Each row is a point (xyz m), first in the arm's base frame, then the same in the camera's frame.
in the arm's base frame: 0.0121 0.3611 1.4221
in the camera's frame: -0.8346 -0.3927 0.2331
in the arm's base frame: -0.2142 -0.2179 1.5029
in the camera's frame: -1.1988 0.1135 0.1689
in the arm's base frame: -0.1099 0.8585 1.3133
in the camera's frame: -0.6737 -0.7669 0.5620
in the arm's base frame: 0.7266 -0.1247 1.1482
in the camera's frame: -0.3596 0.0624 -0.3904
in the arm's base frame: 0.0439 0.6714 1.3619
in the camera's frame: -0.6780 -0.6442 0.3477
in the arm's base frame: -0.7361 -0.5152 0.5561
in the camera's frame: -0.8662 0.8711 0.9256
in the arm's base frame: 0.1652 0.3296 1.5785
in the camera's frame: -0.8751 -0.4556 0.0251
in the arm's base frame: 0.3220 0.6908 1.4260
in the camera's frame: -0.5611 -0.7278 0.1004
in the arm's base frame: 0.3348 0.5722 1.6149
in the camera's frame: -0.7330 -0.7093 -0.0412
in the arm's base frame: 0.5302 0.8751 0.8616
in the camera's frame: 0.0435 -0.6661 0.2631
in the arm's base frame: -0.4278 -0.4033 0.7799
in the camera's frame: -0.8260 0.6302 0.6126
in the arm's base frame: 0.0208 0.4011 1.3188
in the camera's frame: -0.7390 -0.3829 0.2889
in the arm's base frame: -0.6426 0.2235 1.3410
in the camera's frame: -1.1904 -0.1459 0.7496
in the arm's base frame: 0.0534 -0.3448 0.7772
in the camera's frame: -0.5298 0.5144 0.2468
